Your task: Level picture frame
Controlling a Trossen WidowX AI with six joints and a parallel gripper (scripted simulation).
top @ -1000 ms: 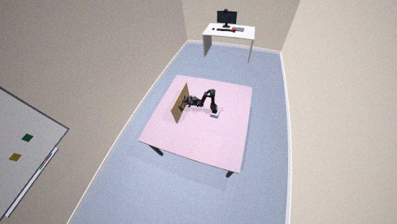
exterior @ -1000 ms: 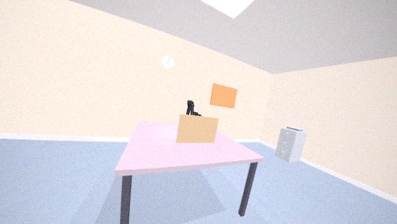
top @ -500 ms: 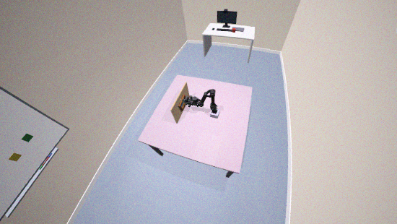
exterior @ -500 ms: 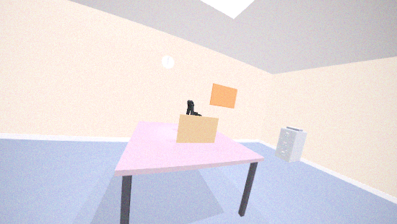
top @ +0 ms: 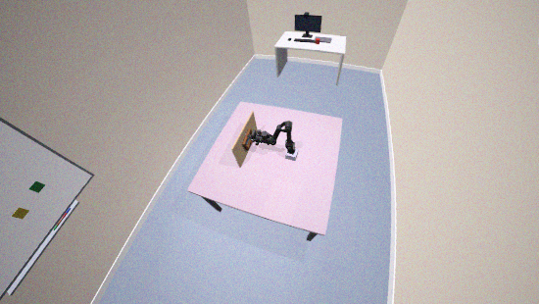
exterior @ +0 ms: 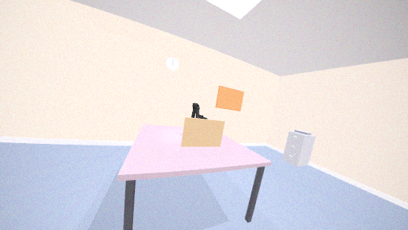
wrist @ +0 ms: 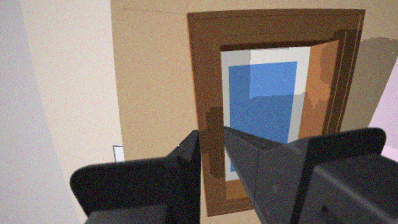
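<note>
Now: the picture frame 50 mm below my gripper tip, 10 mm to the right of it and 10 mm ahead of it. The rest, counted from my gripper tip: tan wall board (70 mm below, 20 mm ahead, 10 mm to the right).
</note>
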